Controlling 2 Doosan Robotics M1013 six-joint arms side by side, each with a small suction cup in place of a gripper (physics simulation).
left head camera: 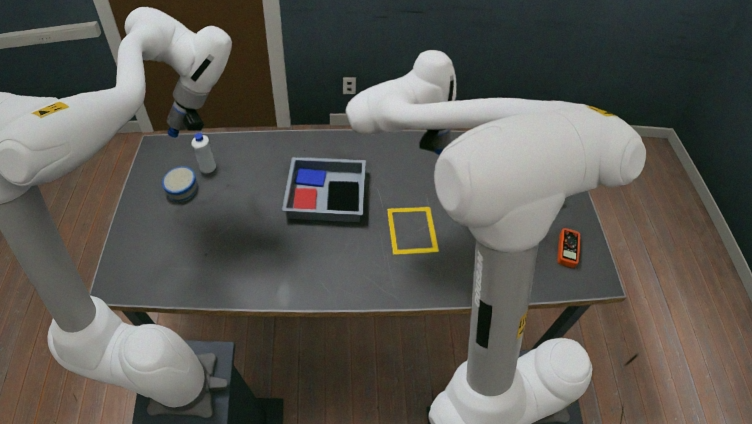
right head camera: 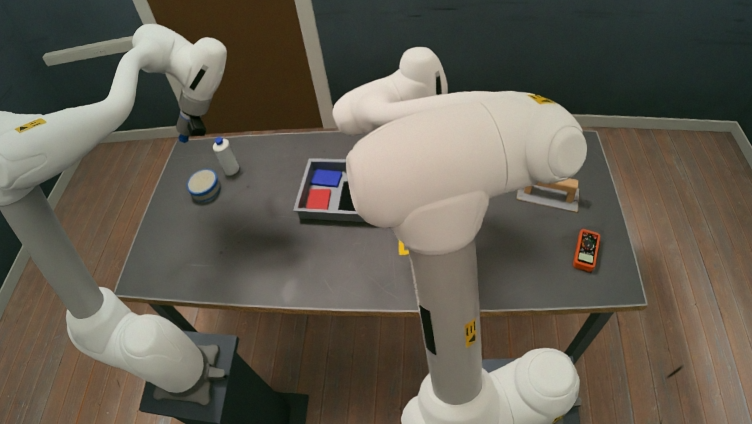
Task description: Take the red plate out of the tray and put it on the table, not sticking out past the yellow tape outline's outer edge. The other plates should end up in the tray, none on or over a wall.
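Seen in the pictures: left hand at its tool point: (left head camera: 172, 134) (right head camera: 183, 139); right hand at its tool point: (left head camera: 440, 150); left arm's base at its link origin: (left head camera: 182, 385) (right head camera: 187, 373).
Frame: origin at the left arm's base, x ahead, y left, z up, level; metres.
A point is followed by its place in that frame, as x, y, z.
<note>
A grey tray (left head camera: 322, 212) {0.526, -0.387, 0.048} (right head camera: 326, 213) {0.535, -0.367, 0.032} holds three flat plates on its floor: the red plate (left head camera: 305, 198) {0.612, -0.331, 0.012} (right head camera: 318, 199) {0.609, -0.330, 0.013} front left, a blue plate (left head camera: 310, 177) {0.700, -0.345, 0.013} (right head camera: 326, 178) {0.699, -0.347, 0.013} behind it and a larger black plate (left head camera: 343, 195) {0.619, -0.453, 0.014} (right head camera: 345, 197) {0.612, -0.419, 0.014} on the right, partly hidden in the right head camera. The yellow tape outline (left head camera: 391, 231) {0.481, -0.596, 0.001} (right head camera: 403, 248) {0.419, -0.607, 0.001} lies right of the tray, mostly hidden in the right head camera. My left suction cup (left head camera: 173, 132) (right head camera: 183, 138) is open, with nothing on it, raised near the bottle. My right suction cup (left head camera: 439, 151) is open, partly behind its arm, above the table's back.
A white bottle (left head camera: 204, 154) {0.750, 0.012, 0.093} (right head camera: 226, 158) {0.751, 0.010, 0.087} and a round blue-rimmed tin (left head camera: 179, 181) {0.671, 0.098, 0.052} (right head camera: 203, 184) {0.665, 0.091, 0.052} stand left of the tray. An orange multimeter (left head camera: 569, 247) {0.372, -1.159, 0.029} (right head camera: 586, 250) {0.370, -1.158, 0.029} lies at the right. A wooden piece on a grey base (right head camera: 548, 201) {0.579, -1.079, 0.005} is partly behind my right arm.
</note>
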